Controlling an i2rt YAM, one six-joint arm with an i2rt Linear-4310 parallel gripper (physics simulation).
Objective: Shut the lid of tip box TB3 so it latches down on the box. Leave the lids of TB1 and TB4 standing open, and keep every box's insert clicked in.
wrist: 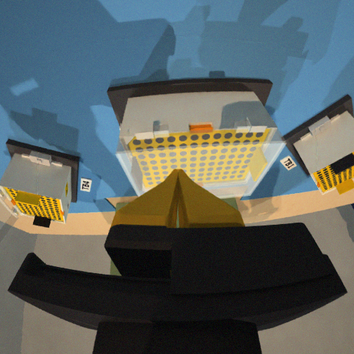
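A large tip box [190, 107] with grey walls, a dark base and an orange piece stands in the middle; its own label does not show, but it stands between the TB4 and TB1 labels. Its yellow insert [195, 138] with dark holes looks level. A clear lid [273, 159] spreads over the insert from the hinge side; whether it is latched cannot be told. My gripper [177, 175] is shut and empty, its tips overlapping the lid's near part in view and hiding some of it. TB4 [32, 175] is at left and TB1 [327, 140] at right, their yellow inserts showing; their clear lids are hard to make out.
The TB4 label [86, 184] and TB1 label [288, 163] lie on the blue surface [95, 115]. A tan edge strip [90, 222] runs along the near side, with grey floor beyond it. Broad shadows fall over the blue surface behind the boxes.
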